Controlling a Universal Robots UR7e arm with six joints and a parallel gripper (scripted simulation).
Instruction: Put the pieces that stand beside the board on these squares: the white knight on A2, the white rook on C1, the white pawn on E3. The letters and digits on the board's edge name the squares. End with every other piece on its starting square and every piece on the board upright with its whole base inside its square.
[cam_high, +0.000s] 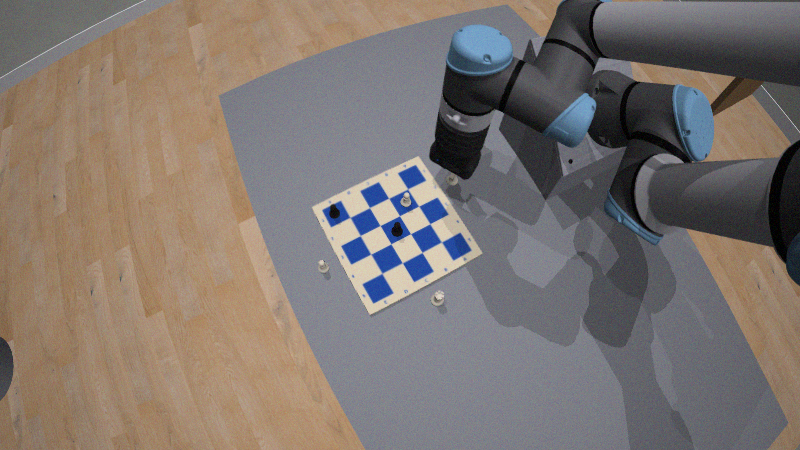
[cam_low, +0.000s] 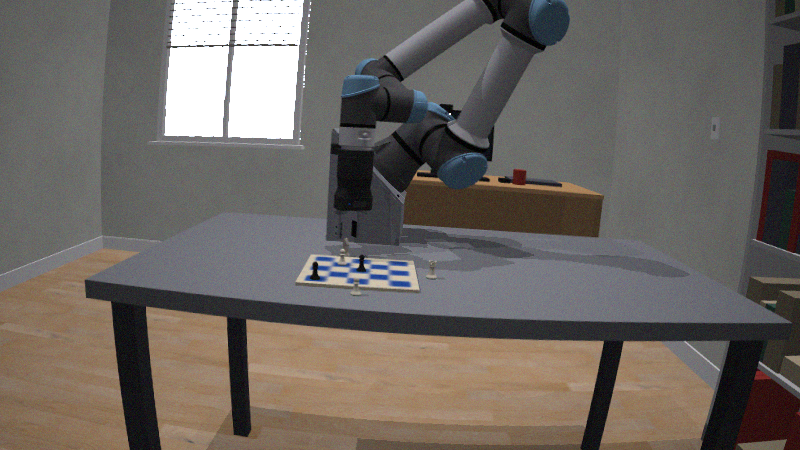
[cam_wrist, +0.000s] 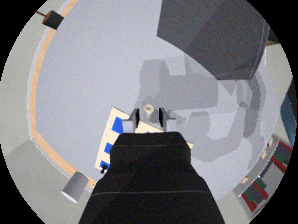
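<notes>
My gripper is now 4 cm above the white knight. Also, from my hand: white rook 13 cm ahead, 18 cm to the left, 4 cm below; then chessboard 14 cm ahead, 4 cm to the left, 6 cm below.
</notes>
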